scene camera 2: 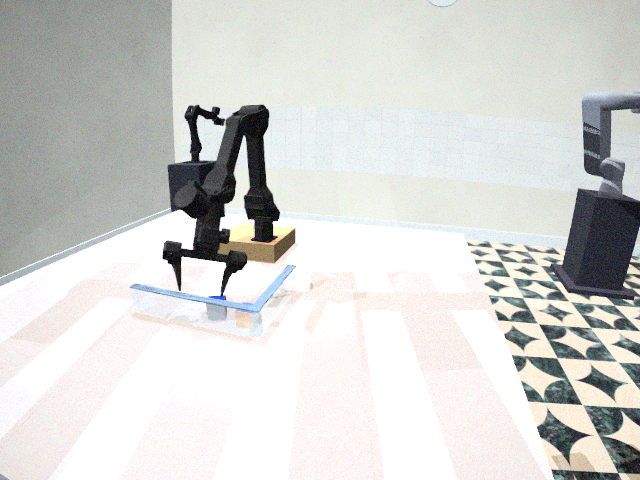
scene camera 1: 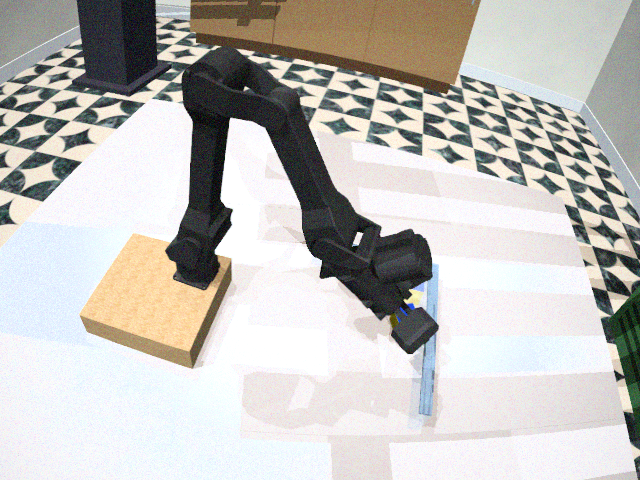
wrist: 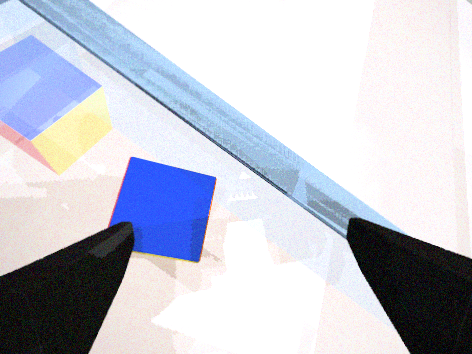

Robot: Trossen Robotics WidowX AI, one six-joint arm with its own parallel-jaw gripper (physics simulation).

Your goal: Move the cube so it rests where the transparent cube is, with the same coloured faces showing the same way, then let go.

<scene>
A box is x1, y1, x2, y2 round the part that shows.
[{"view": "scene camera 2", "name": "my gripper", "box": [162, 222, 246, 295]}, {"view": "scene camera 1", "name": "my gripper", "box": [355, 272, 438, 353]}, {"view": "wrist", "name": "my gripper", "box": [0, 218, 471, 353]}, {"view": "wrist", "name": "cube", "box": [108, 156, 216, 262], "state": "touched by my gripper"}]
</scene>
